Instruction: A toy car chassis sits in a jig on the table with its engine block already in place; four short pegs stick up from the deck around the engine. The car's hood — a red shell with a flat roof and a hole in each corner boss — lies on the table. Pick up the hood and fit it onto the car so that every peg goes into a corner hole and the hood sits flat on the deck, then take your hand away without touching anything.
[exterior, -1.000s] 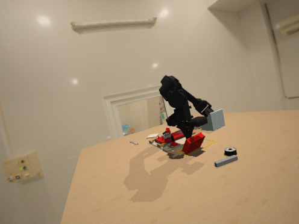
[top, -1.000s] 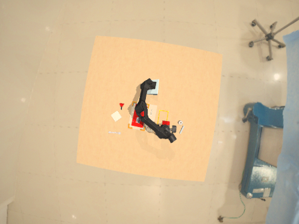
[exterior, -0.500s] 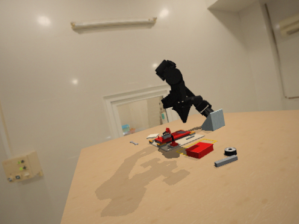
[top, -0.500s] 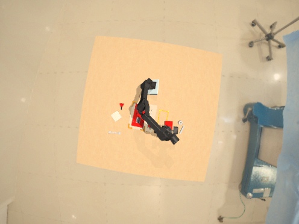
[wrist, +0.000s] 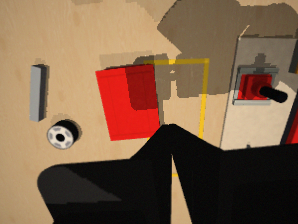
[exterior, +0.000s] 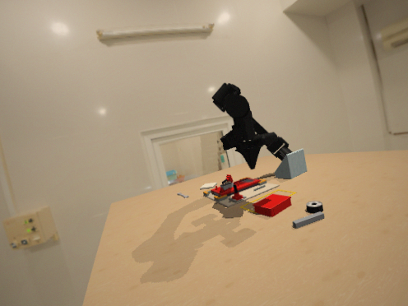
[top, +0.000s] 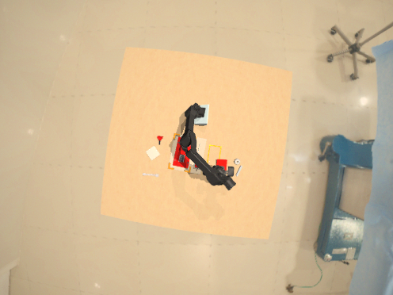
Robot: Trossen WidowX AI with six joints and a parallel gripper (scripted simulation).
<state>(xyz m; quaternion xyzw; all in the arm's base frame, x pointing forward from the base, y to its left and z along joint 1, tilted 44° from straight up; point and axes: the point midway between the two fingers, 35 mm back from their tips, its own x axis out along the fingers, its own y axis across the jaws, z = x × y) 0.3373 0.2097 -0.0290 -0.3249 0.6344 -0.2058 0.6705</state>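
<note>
The red hood lies 11 cm below my gripper tip, 4 cm to the left of it and 2 cm behind it. The rest, counted from my gripper tip: thin grey piece: 44 cm to the right, 14 cm ahead, 12 cm below; white square: 45 cm to the right, 12 cm below, 1 cm behind; black-and-white roller: 14 cm to the left, 12 cm below, 7 cm behind.
</note>
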